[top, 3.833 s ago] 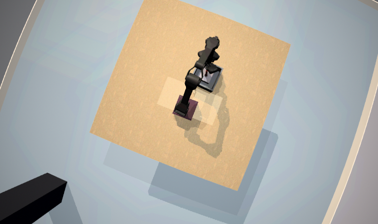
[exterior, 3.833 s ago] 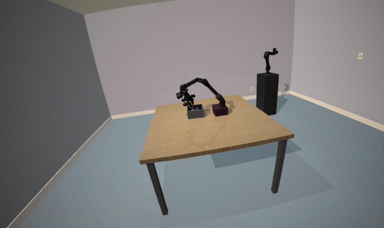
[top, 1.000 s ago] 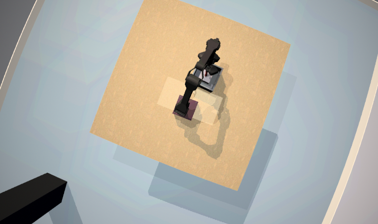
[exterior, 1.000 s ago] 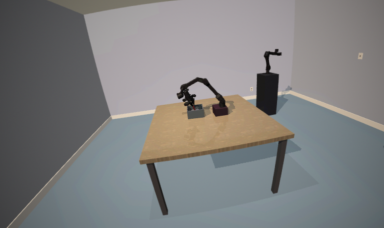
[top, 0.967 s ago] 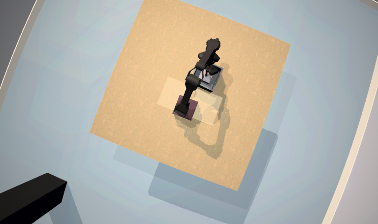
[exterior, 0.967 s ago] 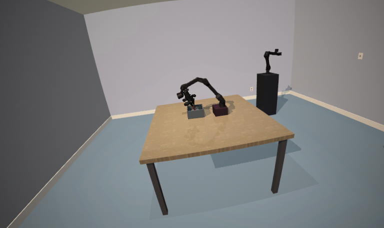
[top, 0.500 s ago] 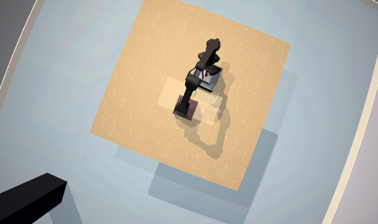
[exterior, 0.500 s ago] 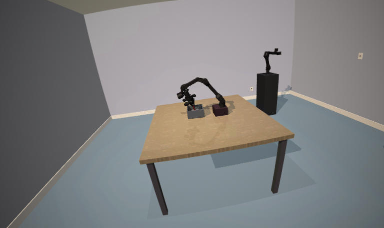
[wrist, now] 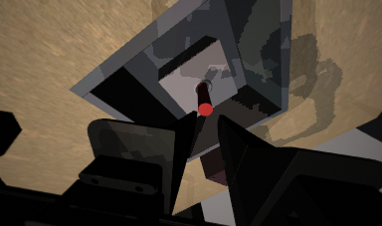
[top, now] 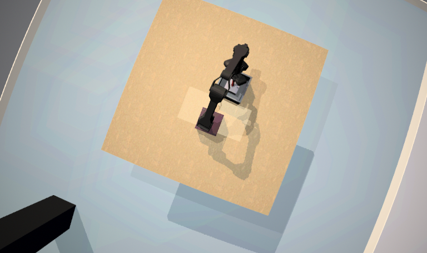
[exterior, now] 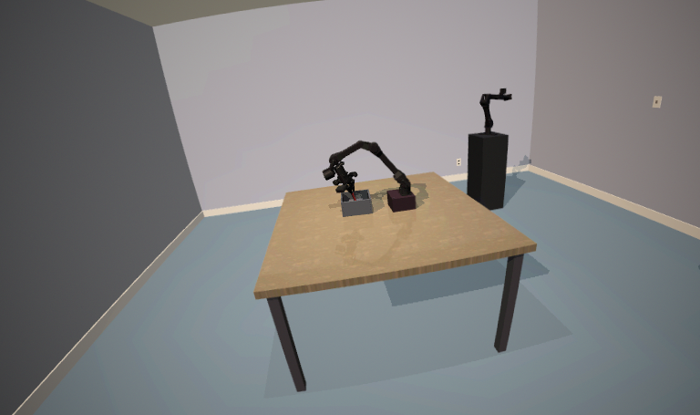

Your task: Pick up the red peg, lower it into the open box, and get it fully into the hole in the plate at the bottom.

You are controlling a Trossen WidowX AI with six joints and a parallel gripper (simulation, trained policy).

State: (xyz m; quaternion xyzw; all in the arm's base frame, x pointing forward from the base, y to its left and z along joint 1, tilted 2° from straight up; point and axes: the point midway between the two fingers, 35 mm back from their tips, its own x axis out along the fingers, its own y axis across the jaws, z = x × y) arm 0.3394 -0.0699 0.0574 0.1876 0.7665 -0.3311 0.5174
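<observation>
Now: the red peg 40 mm below my gripper tip, 10 mm to the right of it and 10 mm behind it. Also, from my gripper tip: plate 80 mm below, 10 mm to the right, 10 mm behind; grey box 100 mm below, 10 mm to the right, 10 mm behind.
</observation>
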